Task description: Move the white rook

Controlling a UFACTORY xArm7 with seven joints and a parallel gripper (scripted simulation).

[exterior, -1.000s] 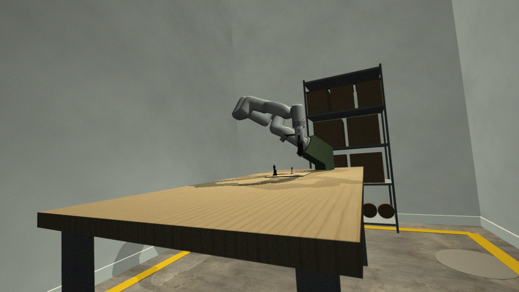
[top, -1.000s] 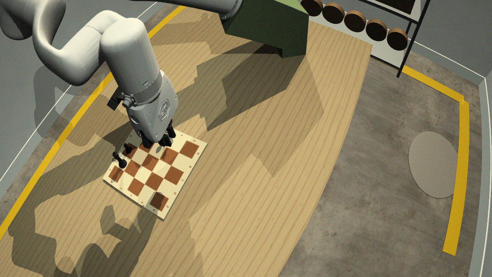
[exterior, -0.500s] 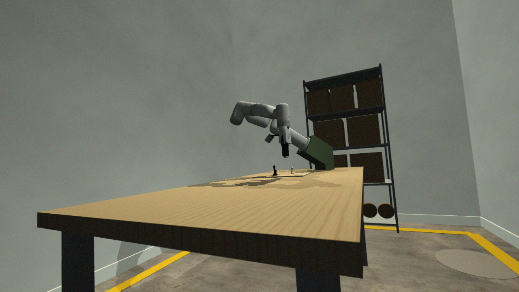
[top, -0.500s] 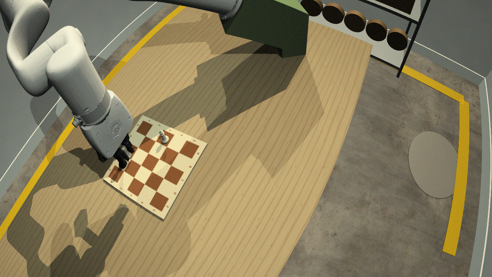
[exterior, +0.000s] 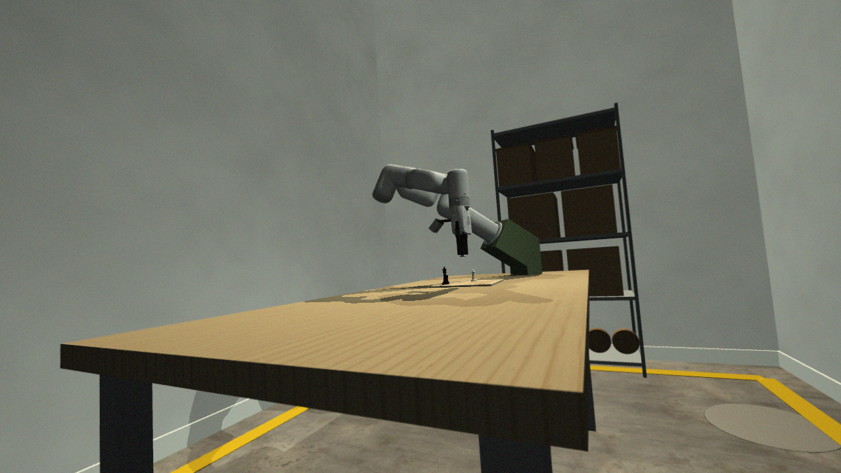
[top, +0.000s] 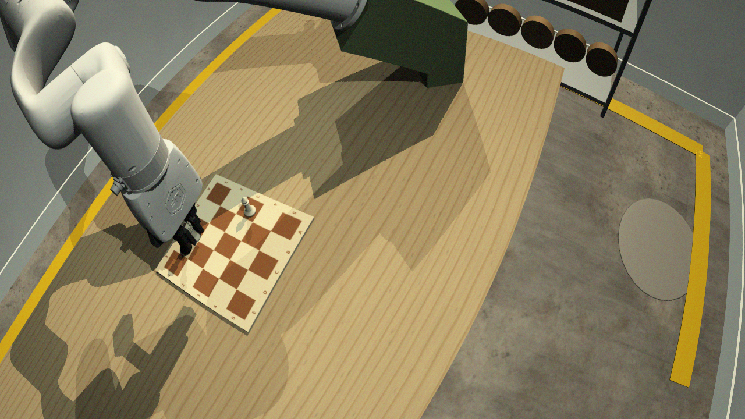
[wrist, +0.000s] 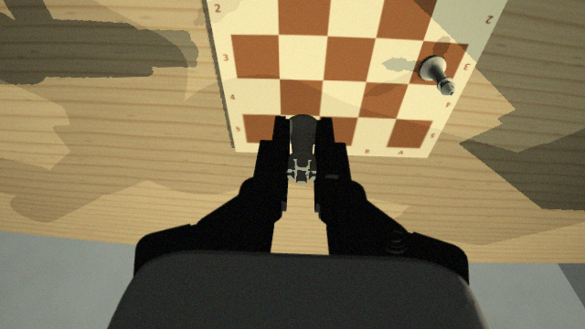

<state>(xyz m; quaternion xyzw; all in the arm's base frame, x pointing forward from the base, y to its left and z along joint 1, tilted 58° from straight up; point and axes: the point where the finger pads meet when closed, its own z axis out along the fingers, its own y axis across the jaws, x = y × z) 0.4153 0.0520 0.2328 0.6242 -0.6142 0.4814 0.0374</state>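
Now: hand 4 cm past the chessboard, 1 cm to the right of it and 13 cm above it. The rest, counted from my hand: tall black piece: 1 cm behind, 7 cm to the right, 9 cm below; black pawn: 6 cm behind, 7 cm to the right, 11 cm below.
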